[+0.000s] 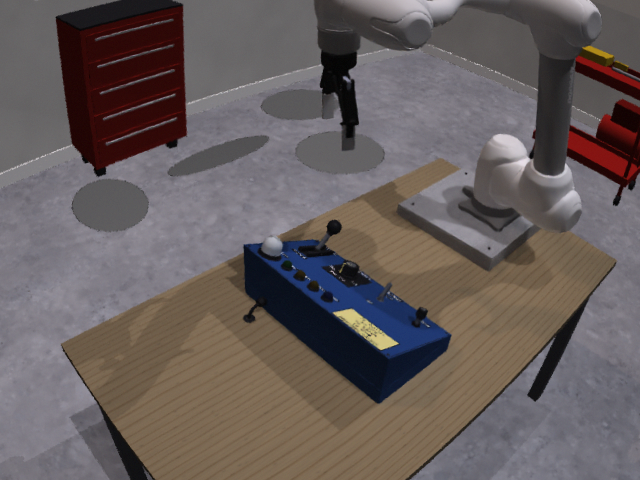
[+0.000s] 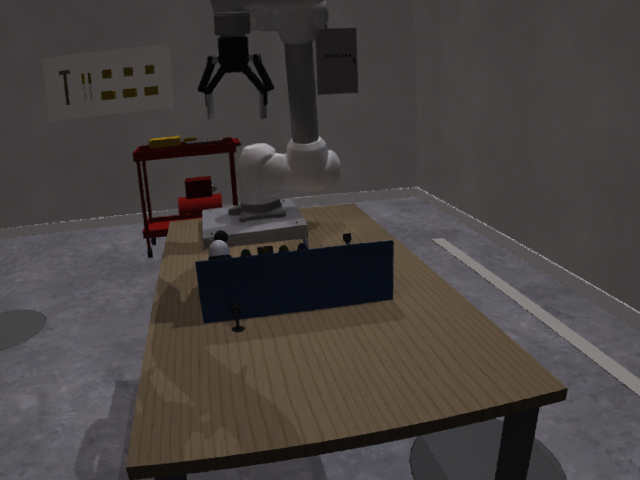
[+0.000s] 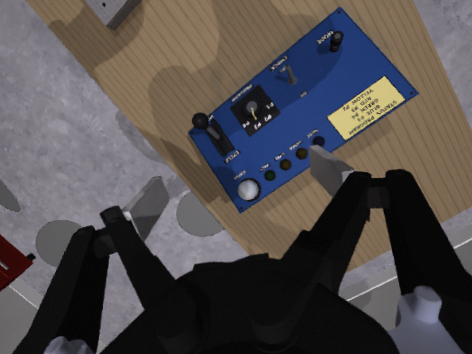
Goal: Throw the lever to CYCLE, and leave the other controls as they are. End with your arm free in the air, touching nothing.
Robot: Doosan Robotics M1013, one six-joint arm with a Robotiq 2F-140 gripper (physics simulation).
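Where they show: gripper, between the fingertips: point(image 1: 337, 132) point(image 2: 236, 118) point(image 3: 235, 174); arm's base, origin of its link: point(image 1: 492, 210) point(image 2: 261, 213).
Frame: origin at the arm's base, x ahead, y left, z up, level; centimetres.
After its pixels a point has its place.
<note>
The blue control panel point(image 1: 310, 320) {x 83.1, y 5.6, z 4.3 cm} point(image 2: 299, 284) {x 83.2, y 4.8, z 2.3 cm} point(image 3: 310, 117) {x 73.7, y 8.2, z 7.5 cm} stands on the table. Its lever point(image 1: 333, 226) {x 60.0, y -13.6, z 10.4 cm} point(image 2: 220, 236) {x 60.6, y -14.5, z 9.9 cm} point(image 3: 200, 120) {x 58.8, y -14.0, z 11.0 cm} has a black ball knob and leans toward the slot end away from the CYCLE label point(image 3: 232, 156) {x 71.0, y -13.7, z 6.0 cm}. A rotary dial point(image 1: 349, 268) {x 65.1, y -1.0, z 6.9 cm} point(image 3: 251, 107) {x 63.4, y -2.4, z 6.6 cm}, a small grey toggle point(image 1: 384, 292) {x 63.1, y 10.0, z 5.6 cm} point(image 3: 290, 75) {x 62.7, y 9.4, z 5.9 cm} and the black MODE switch point(image 1: 420, 315) {x 63.1, y 22.3, z 7.0 cm} point(image 2: 346, 237) {x 63.1, y 21.3, z 7.0 cm} point(image 3: 336, 41) {x 62.5, y 20.9, z 7.9 cm} are also on it. My gripper point(image 1: 338, 124) {x 67.1, y -7.3, z 43.3 cm} point(image 2: 236, 111) {x 67.1, y -7.3, z 43.3 cm} point(image 3: 235, 174) {x 67.1, y -7.3, z 43.3 cm} is open and empty, high above the panel and apart from it.
A white dome point(image 1: 271, 246) {x 80.9, y -12.9, z 13.6 cm} point(image 2: 219, 249) {x 81.8, y -14.2, z 13.0 cm} point(image 3: 248, 190) {x 78.9, y -13.8, z 14.5 cm} and several small lamps line the panel's edge. A small black stalk point(image 1: 249, 316) {x 89.2, y -11.3, z -4.5 cm} point(image 2: 237, 326) {x 89.4, y -11.6, z -4.5 cm} stands beside the panel. The arm's base plate point(image 1: 444, 222) {x 19.0, y -6.0, z -0.8 cm} point(image 2: 253, 232) {x 22.4, y -4.3, z -1.1 cm} is at the table's far end.
</note>
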